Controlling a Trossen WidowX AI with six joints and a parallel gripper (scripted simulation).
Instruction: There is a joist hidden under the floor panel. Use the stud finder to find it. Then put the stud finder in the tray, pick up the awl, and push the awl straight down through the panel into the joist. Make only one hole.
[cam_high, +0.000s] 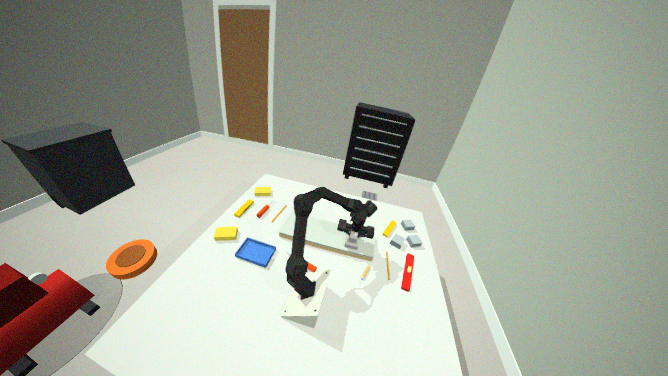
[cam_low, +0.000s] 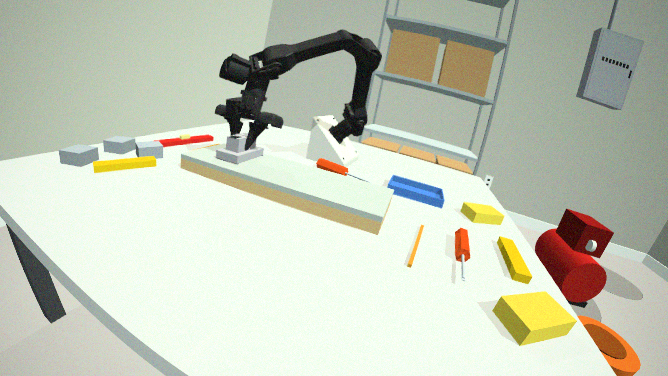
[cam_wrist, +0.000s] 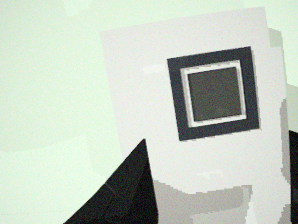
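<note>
My gripper tip is 170 mm past the blue tray, 480 mm to the right of it and 50 mm above it. Round my gripper tip: stud finder: 10 mm ahead, 20 mm above; then awl: 210 mm behind, 60 mm to the right, 60 mm below; then red level: 150 mm behind, 310 mm to the right, 50 mm below.
</note>
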